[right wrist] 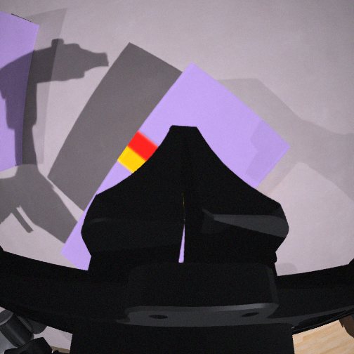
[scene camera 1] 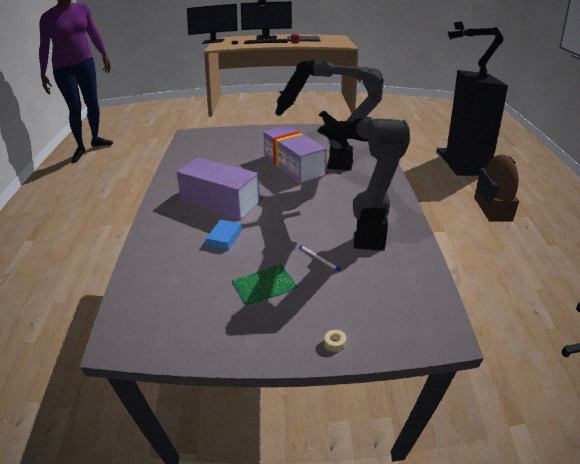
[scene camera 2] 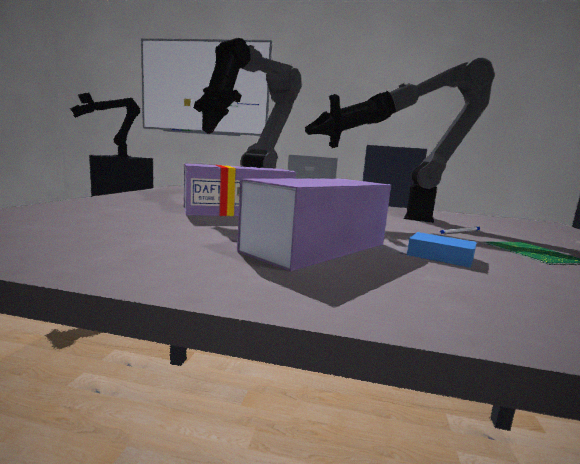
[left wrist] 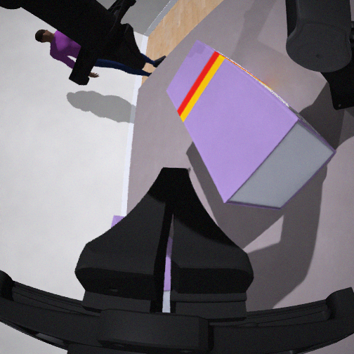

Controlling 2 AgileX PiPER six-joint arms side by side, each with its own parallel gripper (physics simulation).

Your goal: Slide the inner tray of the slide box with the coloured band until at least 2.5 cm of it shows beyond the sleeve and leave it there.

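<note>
The banded slide box (scene camera 1: pixel 306 142) (scene camera 2: pixel 265 172) (left wrist: pixel 235 120) (right wrist: pixel 215 105) is purple with a lettered long side and a red and yellow band (scene camera 1: pixel 276 151) (scene camera 2: pixel 227 192) (left wrist: pixel 200 85) (right wrist: pixel 137 151). Its pale grey inner tray end (scene camera 1: pixel 313 167) (left wrist: pixel 287 165) looks flush with the sleeve at the near end in scene camera 1. The other end face is hidden there. My right gripper (scene camera 1: pixel 280 111) (scene camera 2: pixel 207 130) (right wrist: pixel 182 142) is shut and empty, above the box. My left gripper (scene camera 1: pixel 321 130) (scene camera 2: pixel 307 129) (left wrist: pixel 174 182) is shut and empty, raised to the box's side.
A plain purple box (scene camera 1: pixel 215 185) (scene camera 2: pixel 340 220) (right wrist: pixel 15 90) stands beside the banded one. A blue block (scene camera 1: pixel 224 234) (scene camera 2: pixel 442 248), green board (scene camera 1: pixel 265 285) (scene camera 2: pixel 540 251), marker (scene camera 1: pixel 320 258) (scene camera 2: pixel 460 230) and tape roll (scene camera 1: pixel 335 348) lie on the table (scene camera 1: pixel 175 325).
</note>
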